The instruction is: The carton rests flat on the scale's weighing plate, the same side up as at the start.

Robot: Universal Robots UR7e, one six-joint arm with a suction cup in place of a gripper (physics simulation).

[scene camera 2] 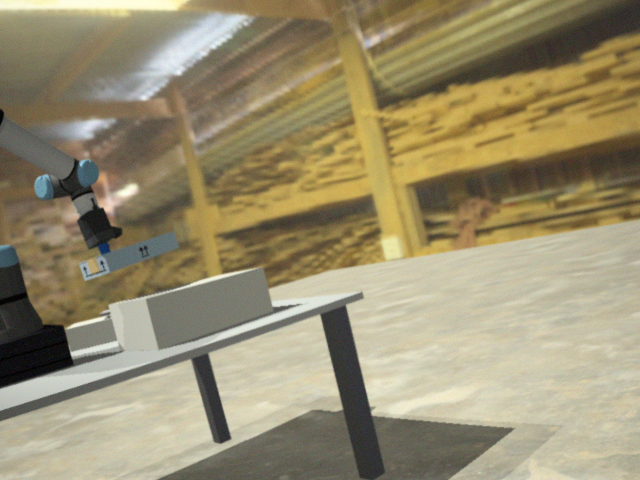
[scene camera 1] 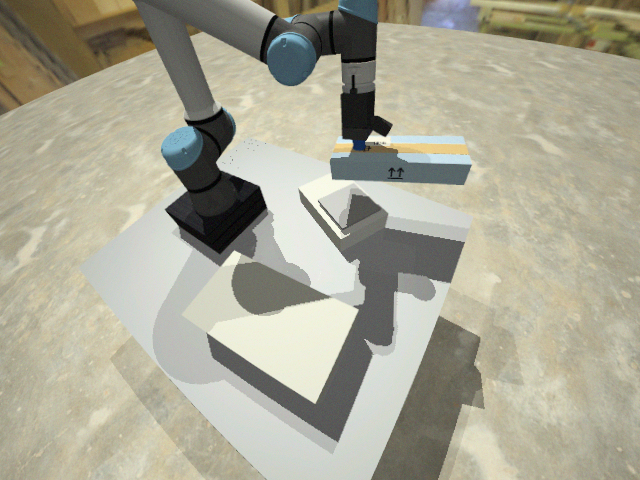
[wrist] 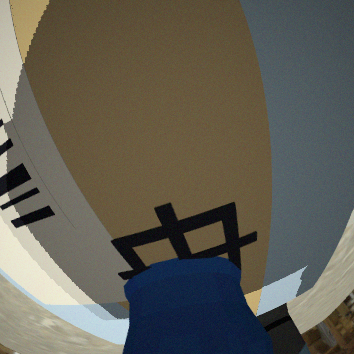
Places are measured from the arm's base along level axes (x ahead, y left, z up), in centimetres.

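Where they show: hand at its tool point: (scene camera 1: 358, 151) (wrist: 193, 261); arm's base at its link origin: (scene camera 2: 15, 335) (scene camera 1: 216, 199).
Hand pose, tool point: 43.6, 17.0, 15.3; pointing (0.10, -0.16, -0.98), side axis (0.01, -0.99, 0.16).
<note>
Each offset is from my tool point to the top centre of the thing, as dx, dy, dz.
A long light-blue carton @(+10.2, +1.8, +3.9) (scene camera 1: 429, 170) (scene camera 2: 147, 251) (wrist: 165, 130) with a tan stripe, a white label and double-arrow marks hangs in the air, roughly level, tan-striped face up and arrows pointing up. My suction cup (scene camera 1: 359, 146) (scene camera 2: 104, 249) (wrist: 182, 265) is on its top face near one end, so the gripper is shut on the carton. The scale @(-4.6, -1.2, -16.6) (scene camera 1: 315, 187) (scene camera 2: 93, 333) is a low cream box on the table. Its square grey weighing plate @(-0.9, -3.9, -16.6) (scene camera 1: 337, 203) is partly in shadow. The carton is apart from the plate, higher and behind it in scene camera 1.
A large cream block @(-7.0, -44.9, -13.4) (scene camera 1: 289, 346) (scene camera 2: 206, 310) stands on the grey table (scene camera 1: 129, 268) (scene camera 2: 180, 356), nearer to scene camera 1 than the scale. The arm's black base (scene camera 1: 222, 227) (scene camera 2: 36, 351) stands left of the scale in scene camera 1. The carton's far end reaches past the table's edge in that view.
</note>
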